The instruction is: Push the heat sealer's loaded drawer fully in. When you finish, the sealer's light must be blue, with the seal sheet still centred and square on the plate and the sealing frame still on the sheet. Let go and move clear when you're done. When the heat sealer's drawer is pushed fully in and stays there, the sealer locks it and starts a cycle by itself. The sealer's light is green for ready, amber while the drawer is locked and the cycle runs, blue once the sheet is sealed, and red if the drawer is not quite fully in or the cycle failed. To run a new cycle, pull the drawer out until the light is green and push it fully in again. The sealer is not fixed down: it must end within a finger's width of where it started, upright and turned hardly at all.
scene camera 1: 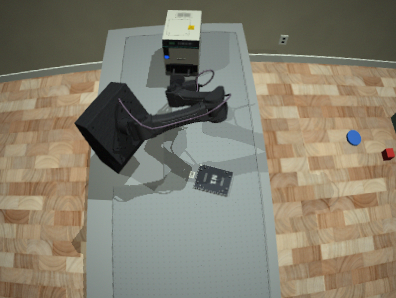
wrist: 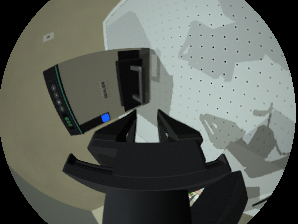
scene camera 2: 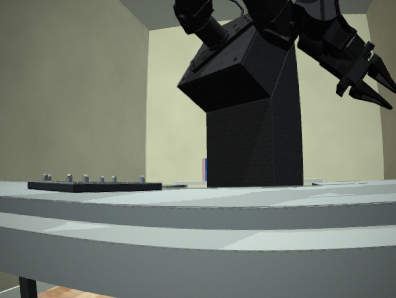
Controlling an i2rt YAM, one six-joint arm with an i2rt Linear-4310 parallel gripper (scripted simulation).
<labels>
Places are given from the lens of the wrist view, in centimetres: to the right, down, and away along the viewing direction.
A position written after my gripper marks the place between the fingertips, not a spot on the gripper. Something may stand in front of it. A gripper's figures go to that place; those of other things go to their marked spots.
my gripper [wrist: 147, 113]: 0, 0, 13
heat sealer [wrist: 85, 90]: -13, -5, 17
</labels>
